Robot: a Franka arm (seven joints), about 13 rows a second.
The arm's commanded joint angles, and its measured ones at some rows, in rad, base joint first. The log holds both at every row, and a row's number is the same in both.
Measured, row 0:
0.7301 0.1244 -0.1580 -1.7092 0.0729 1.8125 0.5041
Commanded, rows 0 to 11:
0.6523 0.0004 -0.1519 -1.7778 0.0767 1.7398 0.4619
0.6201 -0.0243 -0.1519 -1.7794 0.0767 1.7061 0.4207
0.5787 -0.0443 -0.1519 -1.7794 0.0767 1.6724 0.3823
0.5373 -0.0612 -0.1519 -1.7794 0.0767 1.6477 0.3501
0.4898 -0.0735 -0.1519 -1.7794 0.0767 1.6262 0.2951
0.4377 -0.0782 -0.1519 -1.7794 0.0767 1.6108 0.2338
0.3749 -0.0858 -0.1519 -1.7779 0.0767 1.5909 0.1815
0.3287 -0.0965 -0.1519 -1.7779 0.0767 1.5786 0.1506
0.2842 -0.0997 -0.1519 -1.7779 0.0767 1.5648 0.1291
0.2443 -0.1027 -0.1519 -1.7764 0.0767 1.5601 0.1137
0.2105 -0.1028 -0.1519 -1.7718 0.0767 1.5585 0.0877
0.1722 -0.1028 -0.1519 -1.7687 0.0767 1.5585 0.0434
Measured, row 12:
0.2227 -0.0808 -0.1608 -1.7584 0.0720 1.5734 0.0905
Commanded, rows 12 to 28:
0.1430 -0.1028 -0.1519 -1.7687 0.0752 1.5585 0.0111
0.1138 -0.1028 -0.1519 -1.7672 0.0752 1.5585 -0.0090
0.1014 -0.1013 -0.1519 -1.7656 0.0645 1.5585 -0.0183
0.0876 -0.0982 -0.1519 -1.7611 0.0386 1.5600 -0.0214
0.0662 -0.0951 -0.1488 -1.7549 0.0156 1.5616 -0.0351
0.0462 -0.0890 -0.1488 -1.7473 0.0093 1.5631 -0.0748
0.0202 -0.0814 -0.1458 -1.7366 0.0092 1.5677 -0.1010
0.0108 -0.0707 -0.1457 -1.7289 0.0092 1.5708 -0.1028
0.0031 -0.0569 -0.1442 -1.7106 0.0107 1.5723 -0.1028
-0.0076 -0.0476 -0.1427 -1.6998 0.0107 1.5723 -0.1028
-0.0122 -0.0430 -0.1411 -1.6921 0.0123 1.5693 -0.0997
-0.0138 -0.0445 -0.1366 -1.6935 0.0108 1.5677 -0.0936
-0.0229 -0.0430 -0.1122 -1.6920 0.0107 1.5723 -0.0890
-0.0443 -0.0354 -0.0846 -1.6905 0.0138 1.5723 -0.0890
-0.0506 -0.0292 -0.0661 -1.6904 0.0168 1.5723 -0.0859
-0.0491 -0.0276 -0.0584 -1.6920 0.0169 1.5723 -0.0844
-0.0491 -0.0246 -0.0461 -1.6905 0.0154 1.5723 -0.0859
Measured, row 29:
-0.0310 -0.0471 -0.0737 -1.7215 0.0198 1.5774 -0.0894
